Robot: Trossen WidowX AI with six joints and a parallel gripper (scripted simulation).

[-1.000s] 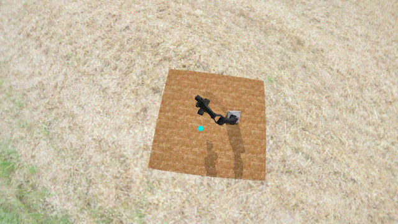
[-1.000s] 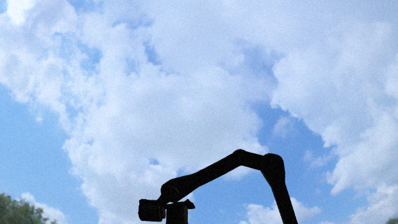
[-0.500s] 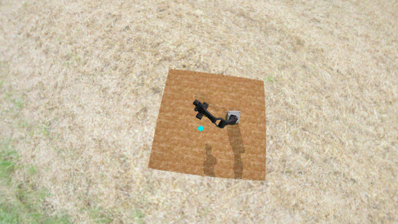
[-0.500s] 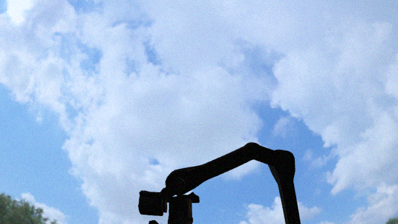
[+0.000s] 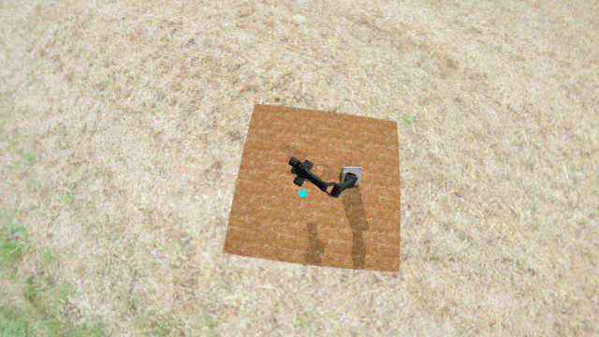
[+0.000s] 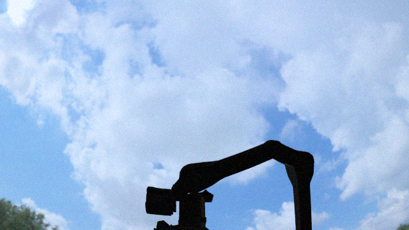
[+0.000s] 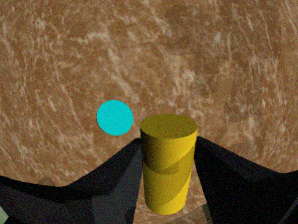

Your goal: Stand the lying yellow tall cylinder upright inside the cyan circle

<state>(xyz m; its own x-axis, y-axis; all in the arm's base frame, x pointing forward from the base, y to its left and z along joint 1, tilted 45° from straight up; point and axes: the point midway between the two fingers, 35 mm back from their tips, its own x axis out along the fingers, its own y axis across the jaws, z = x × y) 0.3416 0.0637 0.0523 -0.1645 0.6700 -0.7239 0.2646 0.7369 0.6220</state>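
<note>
Now: the cyan circle 15 cm below my gripper tip, 7 cm to the left of it and 2 cm behind it. The rest, counted from my gripper tip: yellow tall cylinder 2 cm behind, 1 cm to the left.
</note>
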